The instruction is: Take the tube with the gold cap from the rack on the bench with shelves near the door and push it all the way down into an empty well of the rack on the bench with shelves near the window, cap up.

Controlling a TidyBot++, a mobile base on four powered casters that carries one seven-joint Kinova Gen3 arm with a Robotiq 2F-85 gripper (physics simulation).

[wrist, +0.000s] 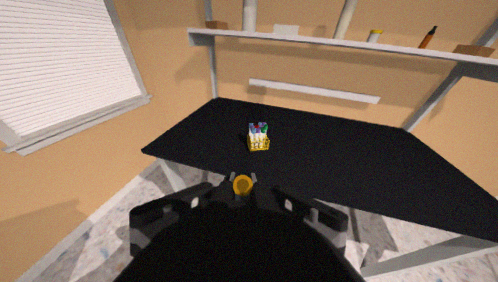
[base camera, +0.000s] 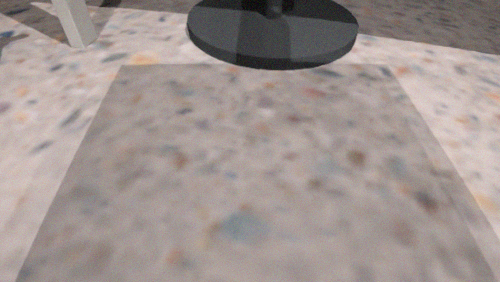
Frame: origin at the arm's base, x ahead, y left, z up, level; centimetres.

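Seen in the pictures: gripper, fingertip midpoint: (wrist: 242, 179).
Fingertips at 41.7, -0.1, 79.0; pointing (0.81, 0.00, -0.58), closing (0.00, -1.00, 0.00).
Offsets run from my fingertips to a thing's top centre, as dx, dy, dz. "*": to the spot under its first point. Level surfaces: height alone.
My gripper (wrist: 242, 179) is shut on the tube with the gold cap @[-0.2, -0.1, +4.1] (wrist: 242, 185); the round gold cap faces the wrist camera, and the tube's body below it is mostly hidden. A yellow rack @[+39.5, -7.2, -21.6] (wrist: 259, 145) stands on the black bench @[dz -27.3] (wrist: 340, 155) near the window, on the left part of the bench top. It holds several white tubes with blue, purple, red and green caps. The gripper is in front of the bench's near edge, apart from the rack. Which wells are empty is too small to tell.
A shelf @[dz +17.0] (wrist: 320, 41) above the bench holds bottles, boxes and a yellow-lidded jar @[+70.6, -62.8, +24.4] (wrist: 374, 36). The window @[* +80.2, +113.6, -3.0] (wrist: 65, 65) is at the left. In the base camera view, a round dark stool base @[+46.1, -9.1, -115.7] (base camera: 272, 42) stands ahead and a pale bench leg @[* +34.6, +38.6, -112.7] (base camera: 75, 25) at the upper left.
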